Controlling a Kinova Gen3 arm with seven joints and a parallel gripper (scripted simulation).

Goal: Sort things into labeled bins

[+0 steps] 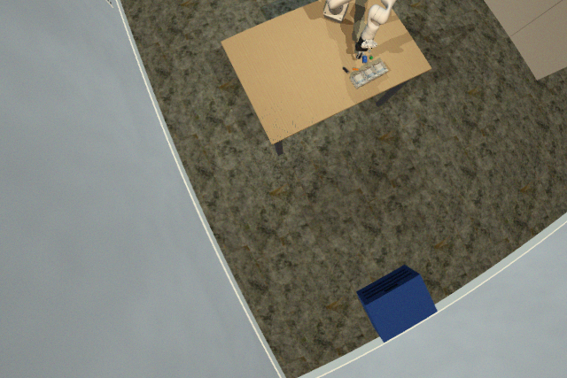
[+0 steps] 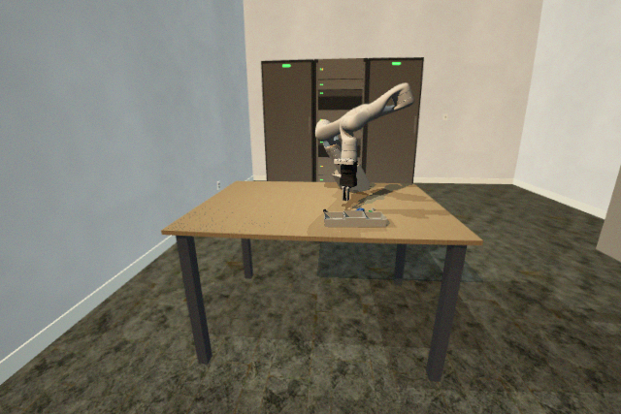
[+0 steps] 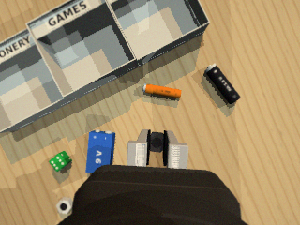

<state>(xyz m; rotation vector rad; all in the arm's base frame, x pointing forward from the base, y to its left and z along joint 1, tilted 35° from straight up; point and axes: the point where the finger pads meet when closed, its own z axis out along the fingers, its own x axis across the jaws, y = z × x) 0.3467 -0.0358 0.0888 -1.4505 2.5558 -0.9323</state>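
Now: hand 3 cm short of the green die, 11 cm to the right of it and 7 cm above it. The rest, counted from my hand: black part: 1 cm below; blue 9V battery: 3 cm ahead, 6 cm to the left, 7 cm below; orange battery: 4 cm ahead, 3 cm to the right, 7 cm below.
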